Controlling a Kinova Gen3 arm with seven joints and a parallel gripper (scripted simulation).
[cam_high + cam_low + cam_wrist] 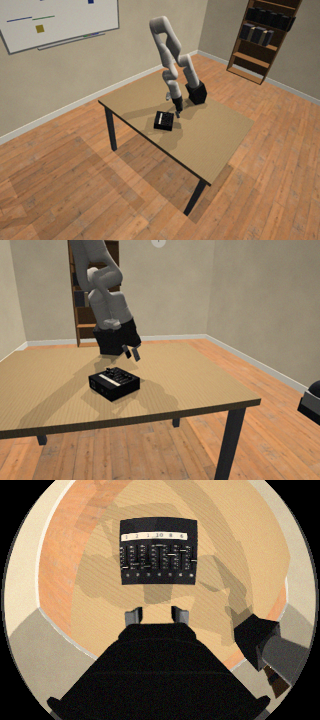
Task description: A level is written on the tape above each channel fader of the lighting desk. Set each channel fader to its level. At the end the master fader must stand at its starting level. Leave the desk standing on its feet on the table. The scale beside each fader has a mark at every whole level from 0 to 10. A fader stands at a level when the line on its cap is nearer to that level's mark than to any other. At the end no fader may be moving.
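My gripper is now 110 mm to the left of the fader, 60 mm above it and 10 mm short of it.
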